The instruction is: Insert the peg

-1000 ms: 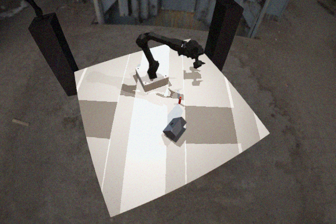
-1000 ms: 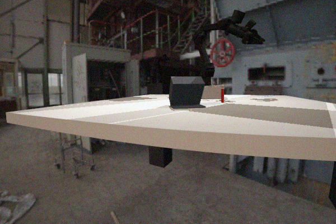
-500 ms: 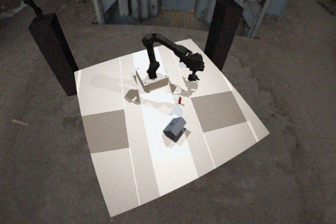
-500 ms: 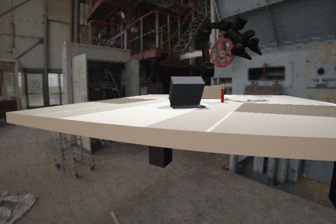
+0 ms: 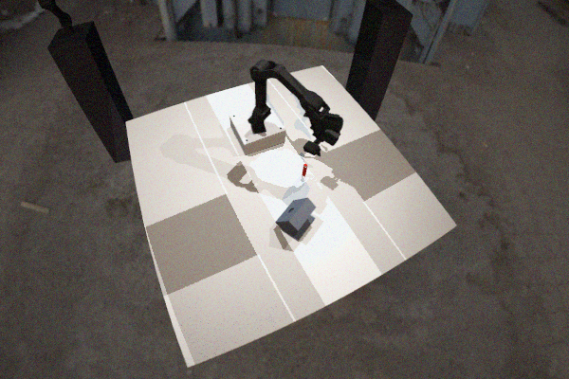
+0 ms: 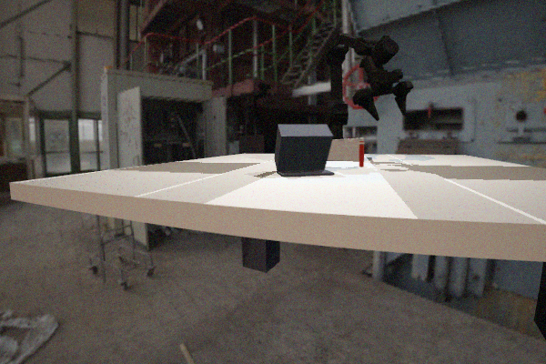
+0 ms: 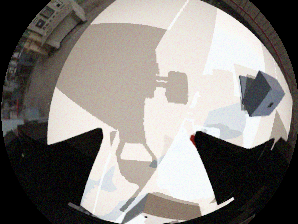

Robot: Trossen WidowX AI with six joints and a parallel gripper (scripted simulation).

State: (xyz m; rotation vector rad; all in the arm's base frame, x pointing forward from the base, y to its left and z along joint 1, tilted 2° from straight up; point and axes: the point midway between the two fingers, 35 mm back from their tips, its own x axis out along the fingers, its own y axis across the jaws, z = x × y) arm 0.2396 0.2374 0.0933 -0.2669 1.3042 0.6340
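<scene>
Right now my gripper tip is 1 cm short of the red peg, 9 cm to the left of it and 10 cm above it. From my gripper tip the other things lie so: dark sloped panel block (23 cm ahead, 20 cm to the right, 9 cm below).
</scene>
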